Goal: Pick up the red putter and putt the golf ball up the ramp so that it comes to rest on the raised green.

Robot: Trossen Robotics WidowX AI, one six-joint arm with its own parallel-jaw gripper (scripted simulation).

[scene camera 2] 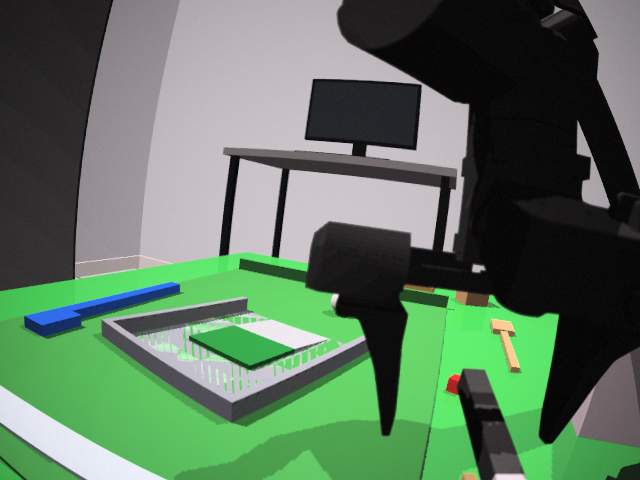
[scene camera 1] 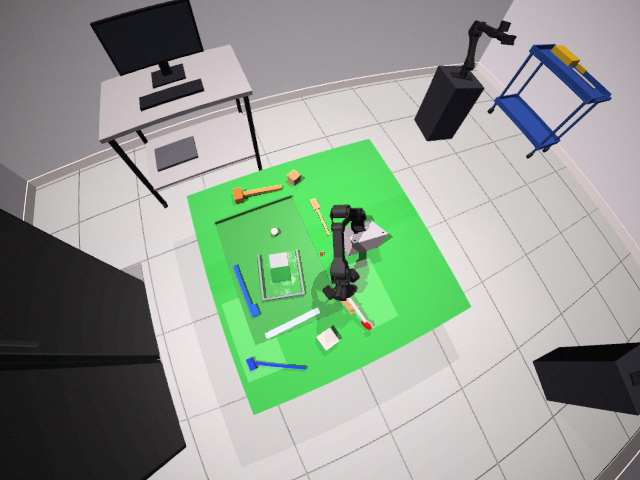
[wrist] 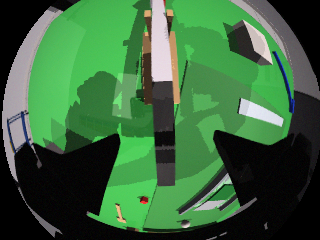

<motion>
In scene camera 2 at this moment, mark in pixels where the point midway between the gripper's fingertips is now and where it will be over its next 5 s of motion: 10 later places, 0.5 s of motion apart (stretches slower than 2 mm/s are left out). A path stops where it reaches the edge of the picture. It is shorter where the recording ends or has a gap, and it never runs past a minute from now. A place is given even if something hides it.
The gripper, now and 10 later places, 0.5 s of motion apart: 469, 438; 463, 460; 468, 453; 503, 334; 461, 261; 420, 220; 420, 218; 438, 229; 466, 240; 491, 252; 489, 276
</motion>
